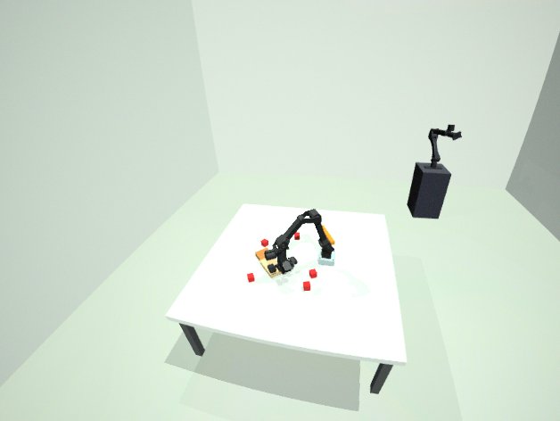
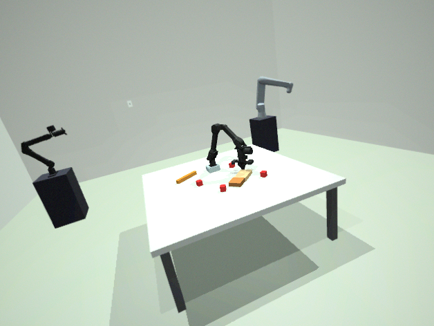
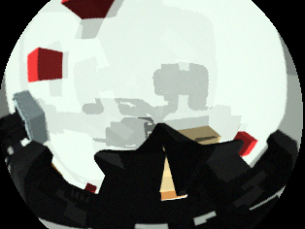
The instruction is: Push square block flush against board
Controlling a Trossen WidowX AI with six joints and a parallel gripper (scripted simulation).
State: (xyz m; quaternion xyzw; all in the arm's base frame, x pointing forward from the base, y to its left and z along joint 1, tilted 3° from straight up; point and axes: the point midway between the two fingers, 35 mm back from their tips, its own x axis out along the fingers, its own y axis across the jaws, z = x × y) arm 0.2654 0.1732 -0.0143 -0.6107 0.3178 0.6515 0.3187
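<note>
My gripper tip is 9 cm short of the light tan board, 5 cm to the left of it and 1 cm below it. Round my gripper tip: thin orange stick 44 cm to the right, 26 cm behind, 1 cm above; brown square block 16 cm ahead, 15 cm to the right, 1 cm above.
</note>
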